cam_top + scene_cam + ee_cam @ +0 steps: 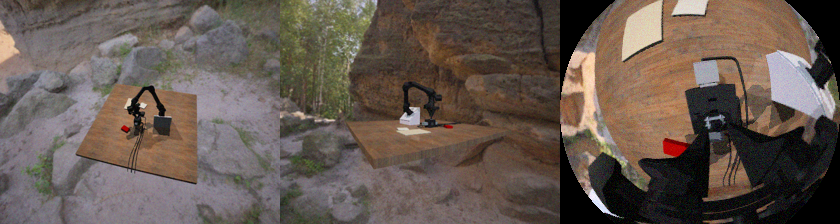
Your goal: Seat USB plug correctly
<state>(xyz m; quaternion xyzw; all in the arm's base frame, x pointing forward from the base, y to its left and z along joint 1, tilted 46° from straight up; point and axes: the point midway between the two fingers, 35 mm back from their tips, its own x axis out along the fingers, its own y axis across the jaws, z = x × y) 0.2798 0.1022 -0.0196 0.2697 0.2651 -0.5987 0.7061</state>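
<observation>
The usb socket lies 40 mm below my gripper tip and 10 mm to the left of it. Round my gripper tip: cream sheet (300 mm to the right, 180 mm ahead, 100 mm below); then red block (130 mm to the left, 110 mm ahead, 100 mm below); then usb plug (10 mm below).
</observation>
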